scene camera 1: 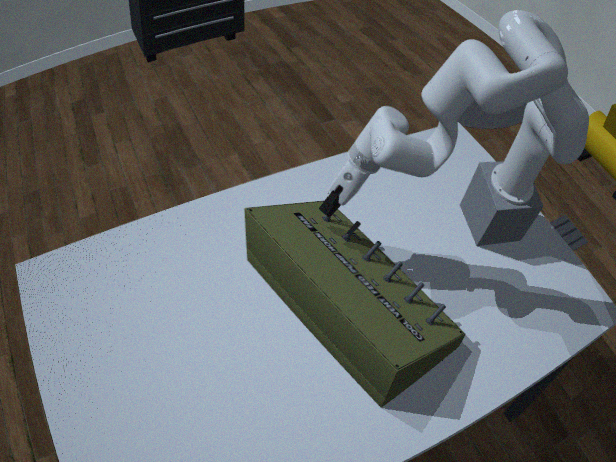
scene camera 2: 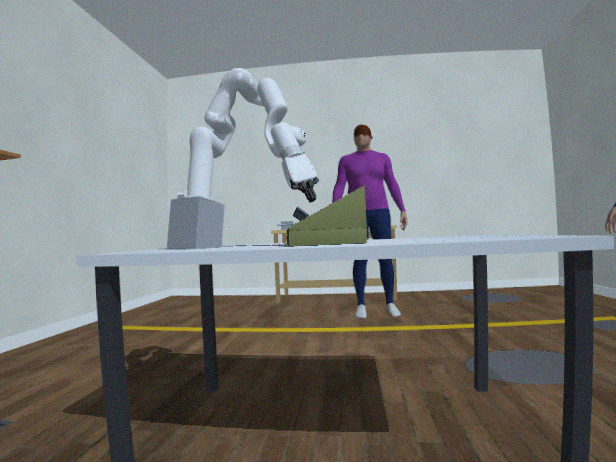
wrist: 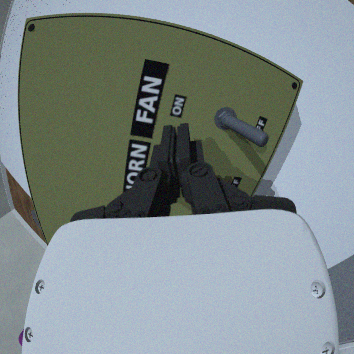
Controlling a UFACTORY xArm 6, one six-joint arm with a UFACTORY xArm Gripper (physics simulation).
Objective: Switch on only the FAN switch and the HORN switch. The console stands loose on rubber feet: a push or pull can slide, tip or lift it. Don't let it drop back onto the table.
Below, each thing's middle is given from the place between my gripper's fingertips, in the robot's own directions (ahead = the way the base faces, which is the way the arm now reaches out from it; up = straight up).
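Labels:
I am looking at the olive wedge-shaped console [scene camera 1: 380, 326], and my gripper is 16 cm to the right of it, 4 cm short of it and 7 cm above it.

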